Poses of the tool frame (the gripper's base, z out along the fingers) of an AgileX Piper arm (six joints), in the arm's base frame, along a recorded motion.
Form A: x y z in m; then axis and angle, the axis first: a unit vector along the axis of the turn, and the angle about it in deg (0 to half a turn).
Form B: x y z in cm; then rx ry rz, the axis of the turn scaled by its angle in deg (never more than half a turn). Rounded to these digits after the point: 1 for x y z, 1 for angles.
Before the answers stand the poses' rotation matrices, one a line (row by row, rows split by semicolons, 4 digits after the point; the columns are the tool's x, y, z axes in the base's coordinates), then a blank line. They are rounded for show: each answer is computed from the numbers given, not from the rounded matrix.
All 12 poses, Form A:
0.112 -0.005 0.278 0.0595 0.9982 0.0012 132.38
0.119 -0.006 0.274 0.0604 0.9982 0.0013 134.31
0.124 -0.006 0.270 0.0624 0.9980 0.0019 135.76
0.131 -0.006 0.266 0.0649 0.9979 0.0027 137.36
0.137 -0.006 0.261 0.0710 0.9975 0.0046 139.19
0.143 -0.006 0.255 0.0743 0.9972 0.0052 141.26
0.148 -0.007 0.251 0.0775 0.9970 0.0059 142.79
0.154 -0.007 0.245 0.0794 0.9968 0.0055 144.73
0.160 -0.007 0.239 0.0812 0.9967 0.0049 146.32
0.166 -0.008 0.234 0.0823 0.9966 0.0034 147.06
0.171 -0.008 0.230 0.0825 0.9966 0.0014 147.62
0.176 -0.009 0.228 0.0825 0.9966 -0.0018 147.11
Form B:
-0.6681 0.0985 0.7375; 0.1003 0.9941 -0.0419; -0.7373 0.0460 -0.6740
-0.6923 0.1015 0.7144; 0.1033 0.9938 -0.0410; -0.7141 0.0454 -0.6985
-0.7097 0.1056 0.6965; 0.1082 0.9933 -0.0403; -0.6961 0.0468 -0.7164
-0.7283 0.1106 0.6763; 0.1142 0.9927 -0.0393; -0.6757 0.0486 -0.7356
-0.7480 0.1214 0.6525; 0.1274 0.9911 -0.0383; -0.6513 0.0545 -0.7568
-0.7702 0.1286 0.6247; 0.1351 0.9901 -0.0373; -0.6234 0.0557 -0.7799
-0.7856 0.1352 0.6037; 0.1424 0.9891 -0.0363; -0.6021 0.0574 -0.7964
-0.8050 0.1406 0.5764; 0.1469 0.9885 -0.0359; -0.5748 0.0558 -0.8164
-0.8201 0.1456 0.5534; 0.1510 0.9879 -0.0361; -0.5520 0.0540 -0.8321
-0.8268 0.1490 0.5424; 0.1527 0.9875 -0.0385; -0.5414 0.0510 -0.8392
-0.8320 0.1509 0.5339; 0.1524 0.9874 -0.0416; -0.5335 0.0468 -0.8445
-0.8272 0.1522 0.5409; 0.1503 0.9875 -0.0481; -0.5414 0.0415 -0.8397

11.2 -0.5 27.8 7.9 132.1 0.2
11.9 -0.6 27.4 8.1 134.1 0.2
12.4 -0.6 27.0 8.5 135.5 0.3
13.1 -0.6 26.6 8.9 137.1 0.4
13.7 -0.6 26.1 9.9 138.8 0.6
14.3 -0.6 25.5 10.5 140.9 0.7
14.8 -0.7 25.1 11.1 142.4 0.8
15.4 -0.7 24.5 11.5 144.3 0.8
16.0 -0.7 23.9 11.9 145.8 0.7
16.6 -0.8 23.4 12.1 146.6 0.5
17.1 -0.8 23.0 12.2 147.1 0.2
17.6 -0.9 22.8 12.1 146.6 -0.3

